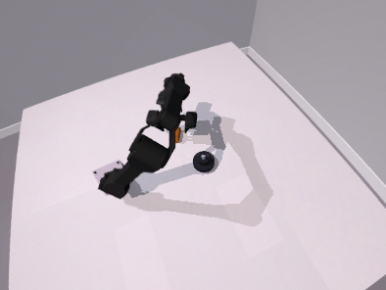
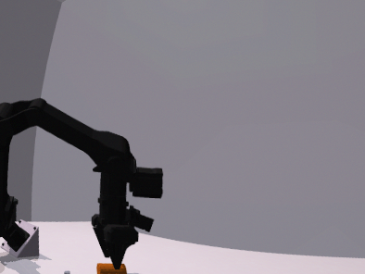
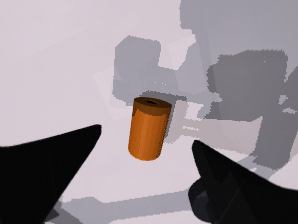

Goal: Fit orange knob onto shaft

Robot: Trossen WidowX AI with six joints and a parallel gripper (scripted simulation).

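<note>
Now: the orange knob 1 cm behind my gripper tip, 1 cm to the right of it and 2 cm below it. Round my gripper tip: round pedestal 6 cm ahead, 16 cm to the right, 1 cm below.
</note>
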